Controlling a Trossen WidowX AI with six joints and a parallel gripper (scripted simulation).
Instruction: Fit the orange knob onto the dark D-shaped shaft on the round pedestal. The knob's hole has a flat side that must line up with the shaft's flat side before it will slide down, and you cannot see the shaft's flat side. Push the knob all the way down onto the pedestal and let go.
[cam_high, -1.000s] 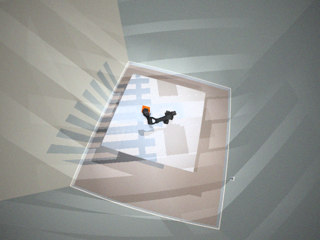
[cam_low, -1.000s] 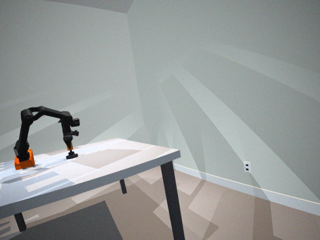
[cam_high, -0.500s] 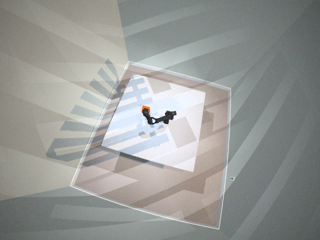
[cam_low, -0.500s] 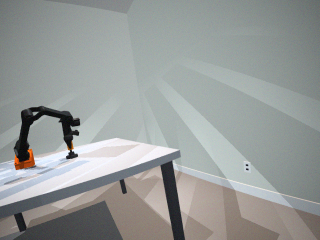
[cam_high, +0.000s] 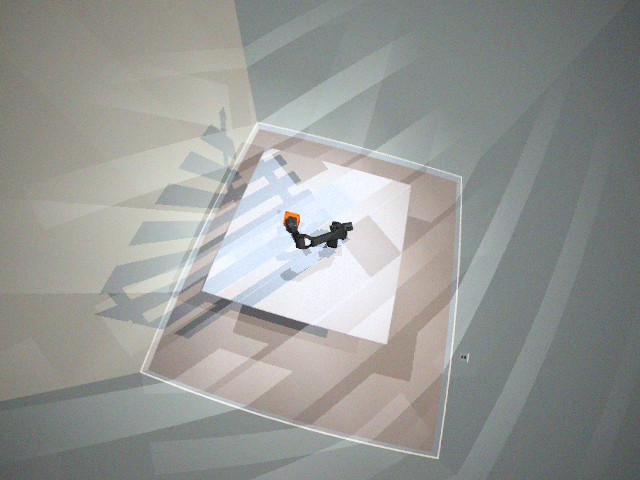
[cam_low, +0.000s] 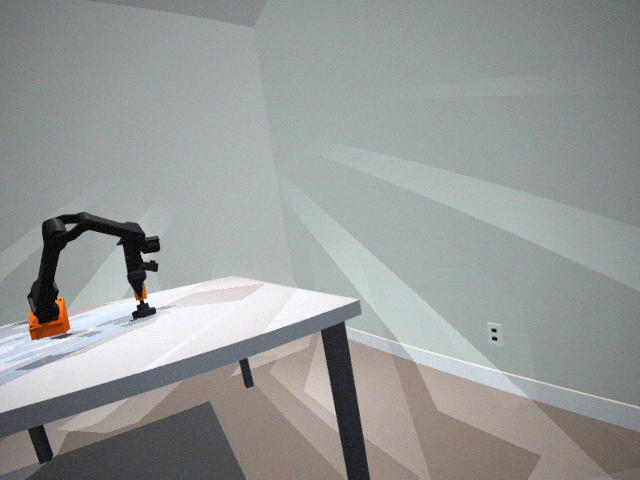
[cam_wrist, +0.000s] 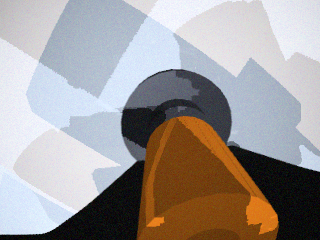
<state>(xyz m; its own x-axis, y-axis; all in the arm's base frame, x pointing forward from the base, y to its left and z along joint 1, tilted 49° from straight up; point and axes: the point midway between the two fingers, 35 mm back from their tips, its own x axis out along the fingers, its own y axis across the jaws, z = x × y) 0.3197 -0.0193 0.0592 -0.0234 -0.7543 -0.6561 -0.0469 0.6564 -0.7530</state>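
My gripper tip is now 20 mm below the orange knob. From my gripper tip the other things lie so: dark round pedestal: 40 mm below.
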